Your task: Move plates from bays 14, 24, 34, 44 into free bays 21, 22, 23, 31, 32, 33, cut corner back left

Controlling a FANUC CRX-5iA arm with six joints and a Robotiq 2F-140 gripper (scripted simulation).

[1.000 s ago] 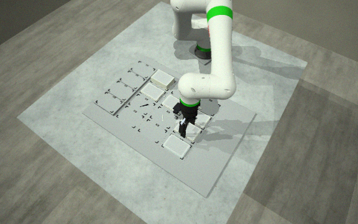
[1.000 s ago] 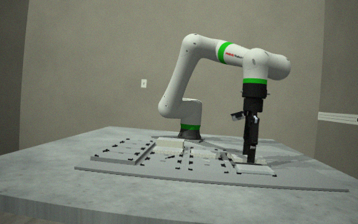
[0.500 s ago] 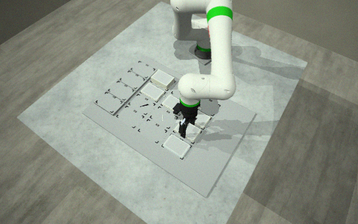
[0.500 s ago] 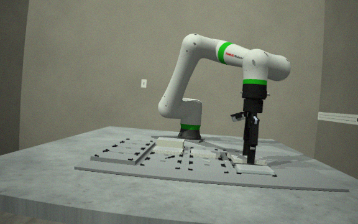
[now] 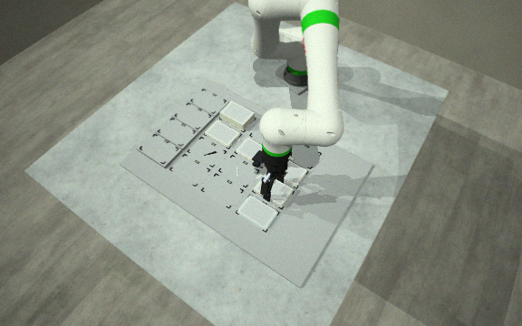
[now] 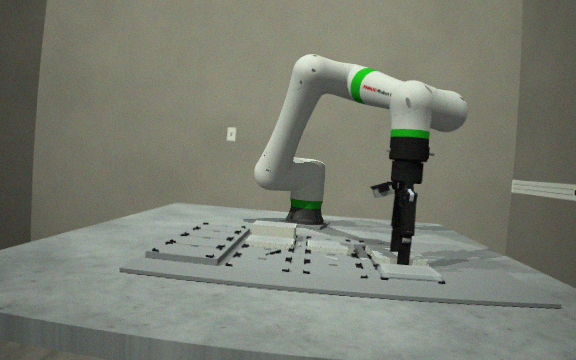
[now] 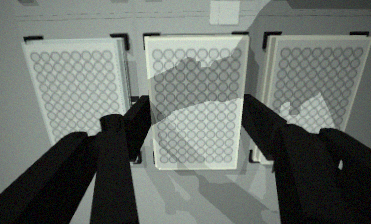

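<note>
Right now the plate is 110 mm ahead of my hand and 30 mm below it. Round my hand: sealed deep-well block (330 mm to the right, 210 mm behind, 20 mm below); then white tip (170 mm to the right, 30 mm below, 10 mm ahead); then thin black stick (310 mm to the right, 30 mm below).
</note>
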